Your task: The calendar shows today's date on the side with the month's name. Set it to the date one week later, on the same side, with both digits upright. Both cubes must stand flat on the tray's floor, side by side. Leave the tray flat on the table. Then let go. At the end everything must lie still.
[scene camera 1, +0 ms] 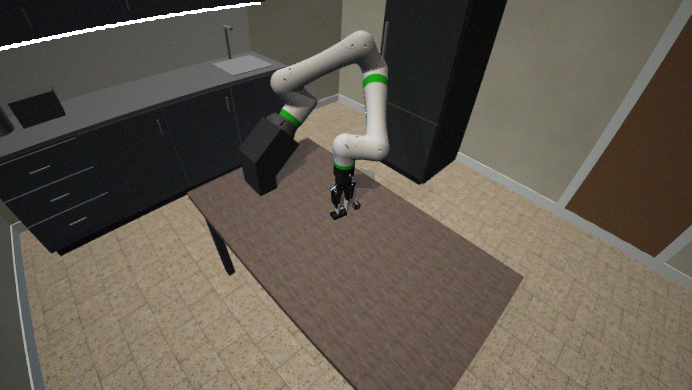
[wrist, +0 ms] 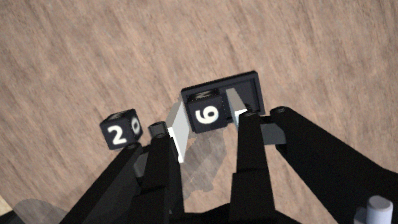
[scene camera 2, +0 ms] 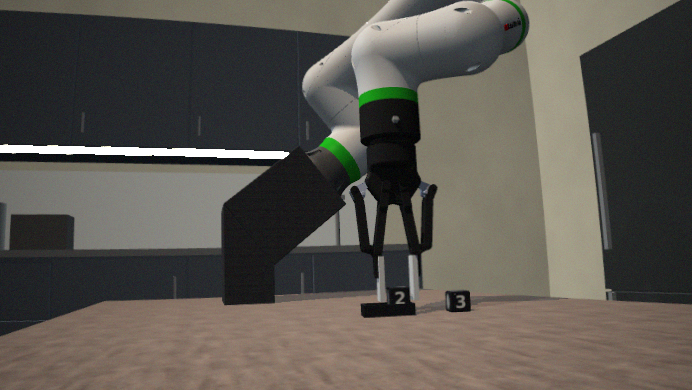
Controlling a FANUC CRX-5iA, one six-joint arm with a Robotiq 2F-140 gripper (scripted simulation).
In view: my gripper (scene camera 2: 398,300) and a black tray (scene camera 2: 368,310).
The black tray is seen too in the wrist view (wrist: 247,85). My gripper is seen too in the wrist view (wrist: 207,108).
